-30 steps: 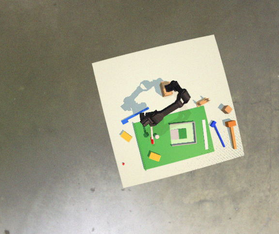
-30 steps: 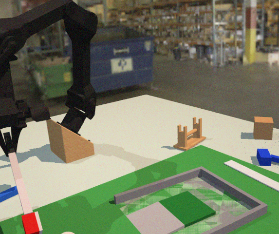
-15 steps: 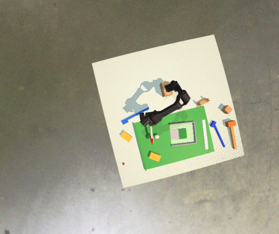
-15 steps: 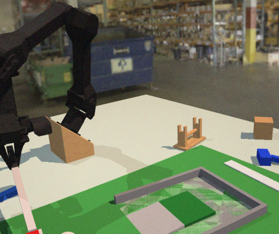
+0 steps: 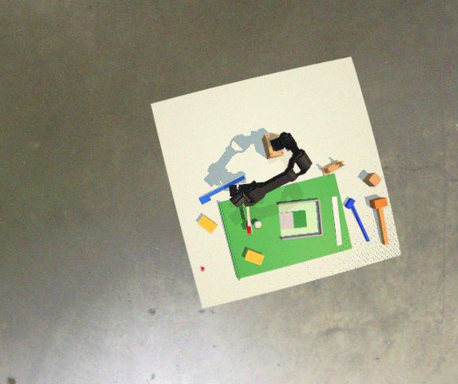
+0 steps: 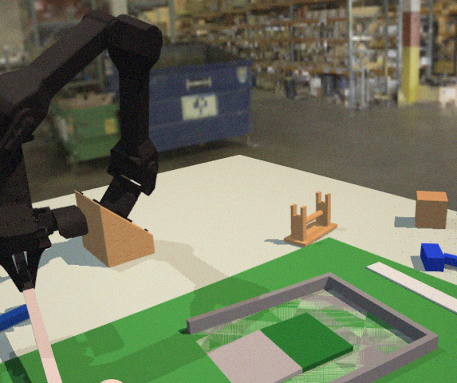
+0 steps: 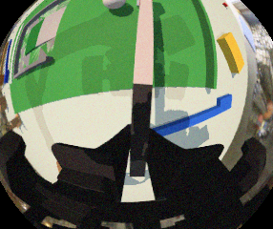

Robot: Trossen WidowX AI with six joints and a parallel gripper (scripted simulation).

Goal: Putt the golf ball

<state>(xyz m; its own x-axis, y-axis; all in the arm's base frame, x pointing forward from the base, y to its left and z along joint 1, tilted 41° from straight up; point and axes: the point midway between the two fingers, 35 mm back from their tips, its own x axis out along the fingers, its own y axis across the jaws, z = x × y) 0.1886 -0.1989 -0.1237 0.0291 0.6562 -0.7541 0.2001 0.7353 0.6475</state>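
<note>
Right now my gripper tip is 120 mm short of the red putter and 20 mm to the left of it. The rest, counted from my gripper tip: wooden rack: 30 mm ahead, 550 mm to the left, 40 mm below; grey frame: 270 mm ahead, 280 mm to the left, 70 mm below; white golf ball: 220 mm ahead, 10 mm to the left, 50 mm below.
</note>
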